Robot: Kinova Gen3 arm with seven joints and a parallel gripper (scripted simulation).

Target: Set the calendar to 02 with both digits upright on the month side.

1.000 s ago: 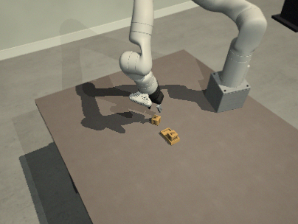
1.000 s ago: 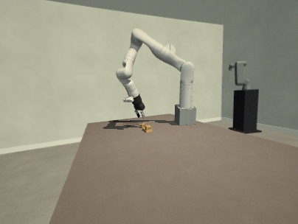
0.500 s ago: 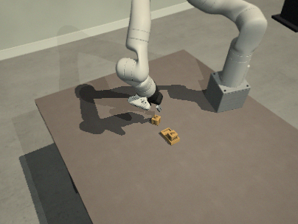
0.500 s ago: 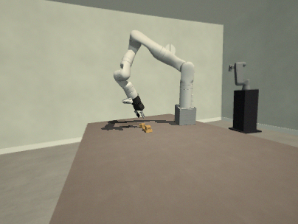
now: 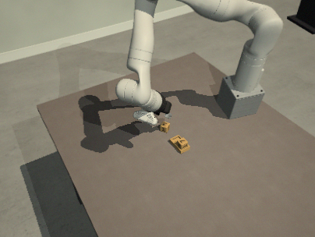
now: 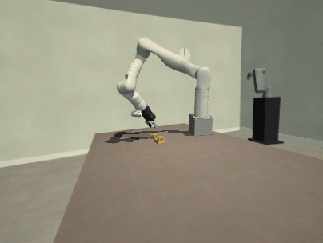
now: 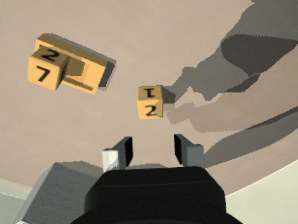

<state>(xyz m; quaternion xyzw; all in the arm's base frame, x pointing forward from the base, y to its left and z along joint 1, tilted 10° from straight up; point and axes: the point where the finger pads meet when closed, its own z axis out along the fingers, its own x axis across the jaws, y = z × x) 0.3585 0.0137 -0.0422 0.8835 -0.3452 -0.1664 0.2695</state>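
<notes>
Now: hand 10 mm past the orange cube, 10 mm to the left of it and 80 mm above it. The rest, counted from my hand: tray (30 mm behind, 100 mm to the left, 90 mm below).
</notes>
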